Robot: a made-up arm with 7 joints.
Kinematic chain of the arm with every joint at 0, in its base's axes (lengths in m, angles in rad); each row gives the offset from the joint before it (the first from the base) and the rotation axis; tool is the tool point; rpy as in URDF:
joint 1: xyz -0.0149 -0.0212 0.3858 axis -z
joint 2: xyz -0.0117 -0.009 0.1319 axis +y
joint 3: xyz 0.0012 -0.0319 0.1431 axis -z
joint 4: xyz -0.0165 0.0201 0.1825 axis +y
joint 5: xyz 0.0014 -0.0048 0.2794 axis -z
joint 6: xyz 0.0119 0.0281 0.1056 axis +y
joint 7: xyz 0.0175 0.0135 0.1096 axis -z
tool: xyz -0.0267 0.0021 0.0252 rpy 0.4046 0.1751 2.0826
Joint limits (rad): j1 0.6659..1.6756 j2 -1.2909..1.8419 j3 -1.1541..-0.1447 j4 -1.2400..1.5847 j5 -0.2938..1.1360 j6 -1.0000..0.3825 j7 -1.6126..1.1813
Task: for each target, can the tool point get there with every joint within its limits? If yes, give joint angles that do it. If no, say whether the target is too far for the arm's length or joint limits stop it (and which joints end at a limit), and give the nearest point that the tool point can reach.
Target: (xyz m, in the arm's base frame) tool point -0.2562 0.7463 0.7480
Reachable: yes | joints 1.5547 -0.9422 -0.7873 -0.6507 0.1525 0.0538 -0.1663
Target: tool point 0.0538 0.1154 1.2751
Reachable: yes | joints 0.9894 -0.4290 -0.3592 0.7165 0.8343 -0.5003 -0.7791
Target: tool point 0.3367 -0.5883 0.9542
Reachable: yes | joints 1.1018 0.7006 -0.2894 0.5178 0.9044 -0.1446 -1.2098
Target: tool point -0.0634 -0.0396 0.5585
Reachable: no: joint limits stop it (at a limit: joint 1, joint 3, joint 4, joint 6, joint 7) | nearest point -0.0142 -0.3579 0.9208 | short by 0.485 m
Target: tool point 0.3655 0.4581 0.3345
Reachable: no: joint limits stop it (at a limit: joint 1, joint 2, joint 3, joint 4, joint 6, joint 7) | nearest point 0.3774 0.2121 0.3086 | short by 0.248 m
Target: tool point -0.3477 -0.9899 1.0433
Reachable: no: too far | nearest point -0.2519 -0.7325 0.9049 | short by 0.308 m
